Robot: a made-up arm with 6 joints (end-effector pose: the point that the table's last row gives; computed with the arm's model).
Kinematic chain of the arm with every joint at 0, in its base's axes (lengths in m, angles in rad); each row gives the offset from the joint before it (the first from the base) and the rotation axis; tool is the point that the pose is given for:
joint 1: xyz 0 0 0.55 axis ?
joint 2: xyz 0 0 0 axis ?
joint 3: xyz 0 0 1.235 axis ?
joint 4: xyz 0 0 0 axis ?
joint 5: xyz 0.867 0 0 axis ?
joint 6: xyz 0 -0.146 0 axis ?
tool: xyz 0 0 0
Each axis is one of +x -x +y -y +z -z.
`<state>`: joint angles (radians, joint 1 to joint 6).
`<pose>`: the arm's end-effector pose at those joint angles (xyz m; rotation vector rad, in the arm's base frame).
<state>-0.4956 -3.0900 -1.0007 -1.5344 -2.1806 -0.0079</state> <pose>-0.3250 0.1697 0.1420 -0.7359 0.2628 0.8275</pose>
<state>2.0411 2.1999 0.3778 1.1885 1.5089 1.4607</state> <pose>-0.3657 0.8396 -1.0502 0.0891 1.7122 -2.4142</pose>
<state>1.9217 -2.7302 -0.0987 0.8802 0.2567 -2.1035</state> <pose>0.5361 -1.1939 -0.2569 -1.6903 1.1179 -1.2697</pose>
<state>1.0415 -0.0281 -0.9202 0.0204 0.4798 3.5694</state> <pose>0.3845 0.3682 1.1115 2.1481 1.3854 -0.1741</pose>
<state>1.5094 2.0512 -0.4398 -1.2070 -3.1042 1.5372</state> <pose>0.0717 0.3189 -0.4373 -1.6089 -1.7996 -0.2754</pose>
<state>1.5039 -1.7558 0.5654 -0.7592 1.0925 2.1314</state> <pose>-0.0101 -1.7349 1.0255 1.4193 -0.6562 -0.8555</pose>
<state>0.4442 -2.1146 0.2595 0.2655 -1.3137 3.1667</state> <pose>-1.4811 -0.8609 0.4854 -2.5039 -0.1681 -1.3965</pose>
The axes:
joint 1: +z
joint 2: +y
joint 3: -y
joint 4: -x
joint 5: -y
joint 6: -x

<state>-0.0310 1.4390 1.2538 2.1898 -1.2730 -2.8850</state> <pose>2.1000 0.0196 0.6695 0.5056 -0.9052 -0.8042</pose>
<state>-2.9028 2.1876 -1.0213 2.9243 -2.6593 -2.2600</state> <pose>-0.1026 -0.1717 -0.1375 0.5380 1.4903 -2.2543</pose>
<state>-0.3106 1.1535 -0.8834 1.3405 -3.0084 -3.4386</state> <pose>0.8147 -0.2965 0.2121 -1.4056 -0.6222 -1.1762</pose>
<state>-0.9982 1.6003 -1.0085 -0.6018 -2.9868 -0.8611</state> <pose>0.1403 -0.4398 0.1444 -0.1130 -0.6922 -0.7874</pose>
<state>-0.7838 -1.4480 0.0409 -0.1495 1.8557 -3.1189</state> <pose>-0.9044 0.6977 1.5636 -0.2697 0.0404 2.4965</pose>
